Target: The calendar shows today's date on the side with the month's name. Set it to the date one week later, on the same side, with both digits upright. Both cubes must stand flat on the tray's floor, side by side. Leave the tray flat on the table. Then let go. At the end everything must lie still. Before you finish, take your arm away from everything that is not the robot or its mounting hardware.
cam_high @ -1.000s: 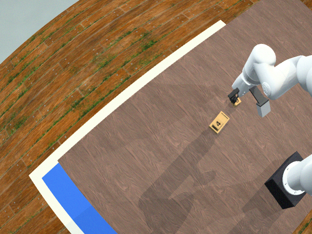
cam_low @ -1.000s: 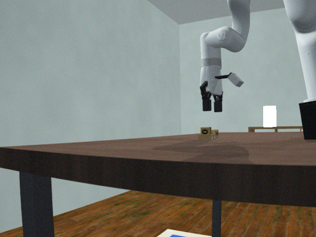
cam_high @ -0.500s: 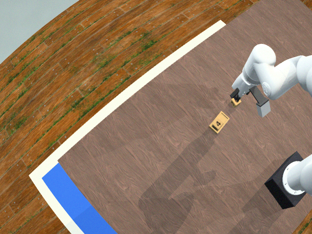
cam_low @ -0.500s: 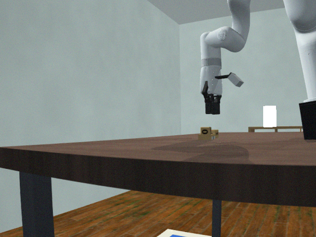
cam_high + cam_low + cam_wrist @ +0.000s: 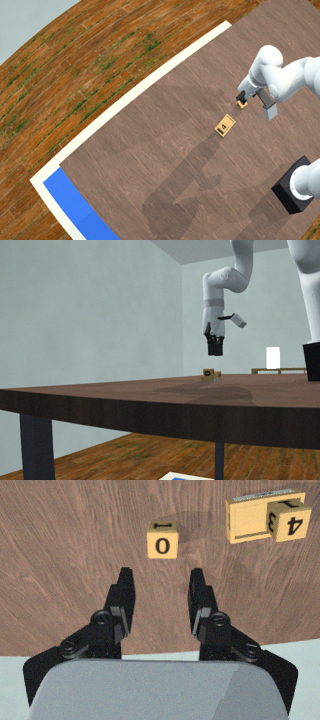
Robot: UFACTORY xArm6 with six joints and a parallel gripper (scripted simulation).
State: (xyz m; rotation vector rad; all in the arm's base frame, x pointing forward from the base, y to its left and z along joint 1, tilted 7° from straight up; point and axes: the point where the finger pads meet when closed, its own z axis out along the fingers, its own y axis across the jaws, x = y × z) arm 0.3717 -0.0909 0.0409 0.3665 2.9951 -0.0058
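My hand is 9 cm above the wooden cube. From my hand the other things lie so: tray: 11 cm to the left, 10 cm below.
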